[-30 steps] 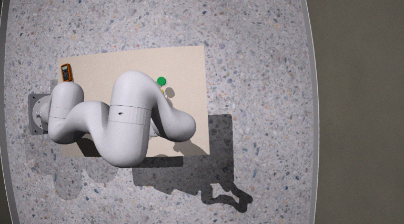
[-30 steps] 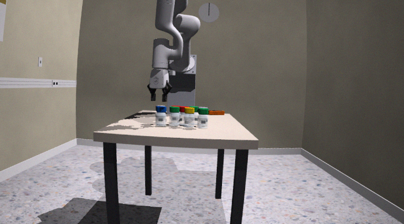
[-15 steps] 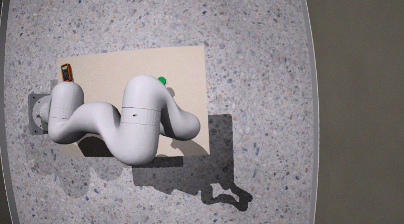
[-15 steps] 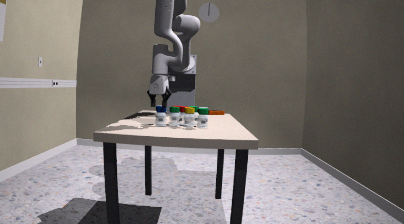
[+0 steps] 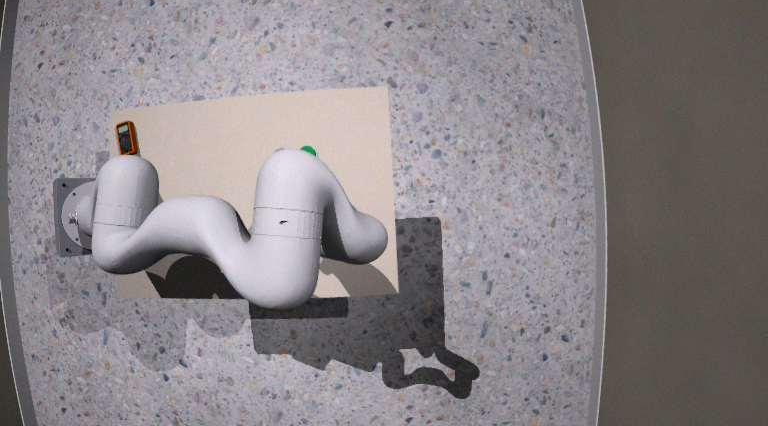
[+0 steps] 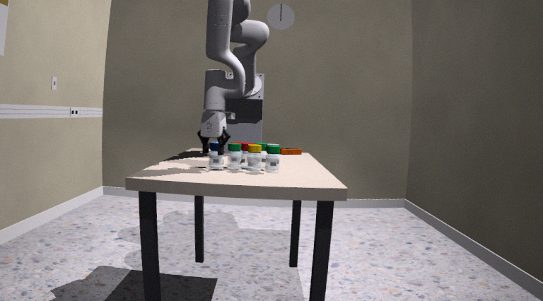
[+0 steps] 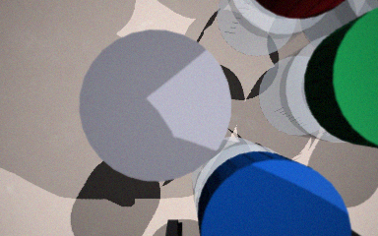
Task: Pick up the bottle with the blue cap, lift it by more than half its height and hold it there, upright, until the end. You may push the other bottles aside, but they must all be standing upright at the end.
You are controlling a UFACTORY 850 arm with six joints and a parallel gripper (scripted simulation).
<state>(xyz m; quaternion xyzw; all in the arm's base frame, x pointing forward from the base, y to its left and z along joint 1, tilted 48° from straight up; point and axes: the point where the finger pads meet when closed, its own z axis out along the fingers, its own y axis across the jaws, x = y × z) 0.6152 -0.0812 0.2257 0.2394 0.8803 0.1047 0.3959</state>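
Now: the blue-capped bottle 2 cm behind my hand, 1 cm to the left of it and 3 cm below it. Round my hand: yellow-capped bottle (2 cm behind, 16 cm to the left, 3 cm below).
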